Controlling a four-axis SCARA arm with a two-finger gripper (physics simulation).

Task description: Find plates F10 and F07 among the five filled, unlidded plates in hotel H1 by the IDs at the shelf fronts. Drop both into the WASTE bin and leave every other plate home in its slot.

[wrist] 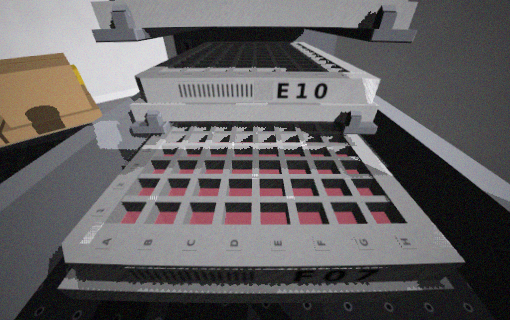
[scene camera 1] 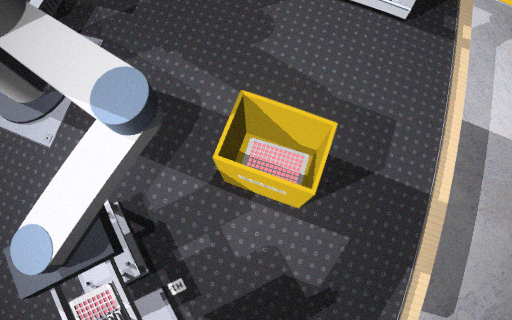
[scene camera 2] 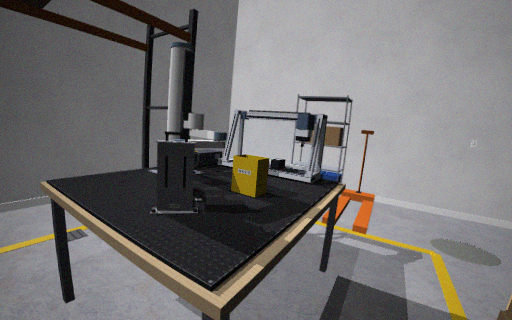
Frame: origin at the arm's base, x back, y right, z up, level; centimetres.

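Seen in the pictures: gripper, fingertip midpoint: (wrist: 255, 107); arm's base at its link origin: (scene camera 1: 35, 79).
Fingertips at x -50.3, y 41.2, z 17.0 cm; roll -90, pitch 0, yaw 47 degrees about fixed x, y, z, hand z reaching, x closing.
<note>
Offsets run from my fingertips to a thing's top centre. "*": to the spot under its first point.
Plate F07 {dx +1.7, dy -1.6, dz +0.3 cm} (scene camera 1: 95, 302) (wrist: 255, 245), grey with pink wells, is held level by my gripper, in front of and below plate E10 {dx -1.8, dy +1.6, dz +2.5 cm} (wrist: 260, 90). Its far rows run out of sight behind E10's shelf {* dx +2.9, dy -2.7, dz +1.4 cm} (wrist: 255, 111). My gripper is shut on F07, but its fingers are hidden under the arm in scene camera 1 and behind the hotel in scene camera 2. Hotel H1 (scene camera 2: 175, 175) stands upright, seen from its closed side in scene camera 2. The yellow WASTE bin {dx -14.3, dy -38.6, dz +4.3 cm} (scene camera 1: 257, 184) (scene camera 2: 245, 182) holds one plate {dx -14.7, dy -39.1, dz -13.7 cm} (scene camera 1: 277, 160) with pink wells, its ID unreadable.
The H1 label {* dx -4.3, dy -9.4, dz -15.6 cm} (scene camera 1: 176, 286) lies beside the hotel. The arm's elbow (scene camera 1: 120, 95) is left of the bin. Another shelf {* dx +2.9, dy -2.7, dz +4.1 cm} (wrist: 255, 15) is above E10. A gantry machine (scene camera 2: 272, 116) stands behind the bin. The table's wooden edge (scene camera 1: 445, 175) runs along the right.
</note>
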